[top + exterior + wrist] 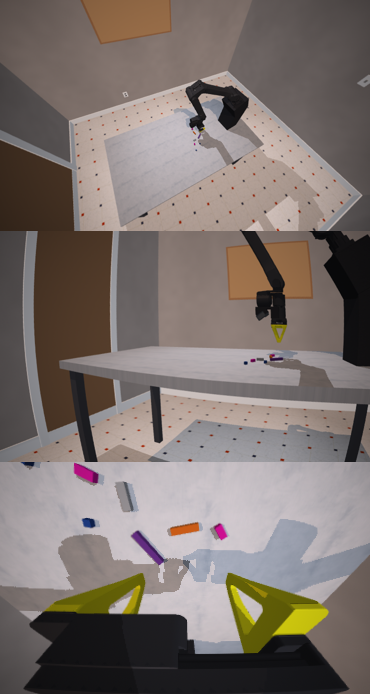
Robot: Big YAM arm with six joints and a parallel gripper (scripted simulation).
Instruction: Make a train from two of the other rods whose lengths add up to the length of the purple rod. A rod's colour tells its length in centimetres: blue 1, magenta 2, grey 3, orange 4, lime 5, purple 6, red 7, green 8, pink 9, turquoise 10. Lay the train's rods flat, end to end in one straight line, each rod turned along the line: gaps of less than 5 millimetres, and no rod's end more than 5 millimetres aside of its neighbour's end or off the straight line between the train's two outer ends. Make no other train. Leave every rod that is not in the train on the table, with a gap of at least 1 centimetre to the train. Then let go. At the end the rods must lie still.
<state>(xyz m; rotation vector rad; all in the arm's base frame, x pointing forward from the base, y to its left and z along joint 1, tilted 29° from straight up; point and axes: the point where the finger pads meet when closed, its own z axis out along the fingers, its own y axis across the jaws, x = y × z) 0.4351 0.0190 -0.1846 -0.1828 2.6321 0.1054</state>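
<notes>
The grey rod is 90 mm to the left of my hand, 80 mm below it and 60 mm ahead of it. Also, from my hand: orange rod: 80 mm below, 40 mm ahead, 10 mm to the left; then purple rod: 80 mm below, 60 mm to the left.
</notes>
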